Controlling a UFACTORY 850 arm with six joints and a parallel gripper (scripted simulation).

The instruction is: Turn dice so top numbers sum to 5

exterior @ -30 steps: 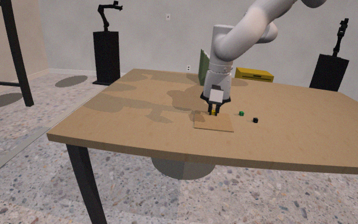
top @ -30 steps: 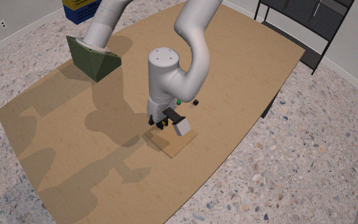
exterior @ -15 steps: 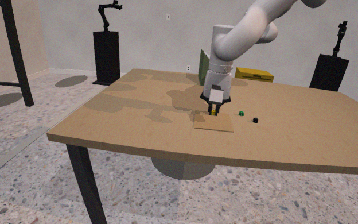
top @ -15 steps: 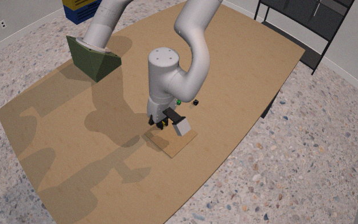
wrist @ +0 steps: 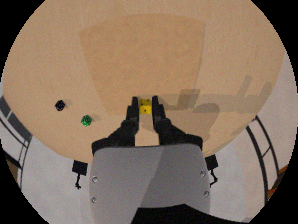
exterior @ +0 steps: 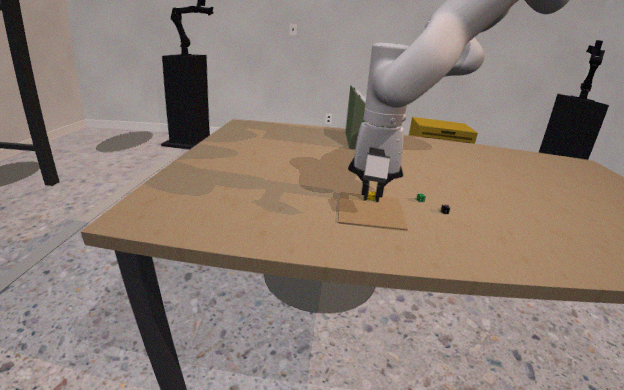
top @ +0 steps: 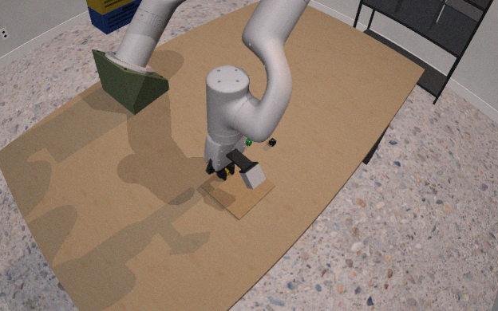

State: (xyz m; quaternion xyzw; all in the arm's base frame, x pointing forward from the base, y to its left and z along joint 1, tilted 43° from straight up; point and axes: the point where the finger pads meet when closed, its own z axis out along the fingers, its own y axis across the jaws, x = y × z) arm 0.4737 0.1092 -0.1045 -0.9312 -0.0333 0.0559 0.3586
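Right now my hand is 1 cm above the yellow die. Round my hand: green die: 12 cm to the left, 4 cm behind, 2 cm below; tan mat: 5 cm ahead, 2 cm below; black die: 17 cm to the left, 2 cm below, 1 cm ahead.
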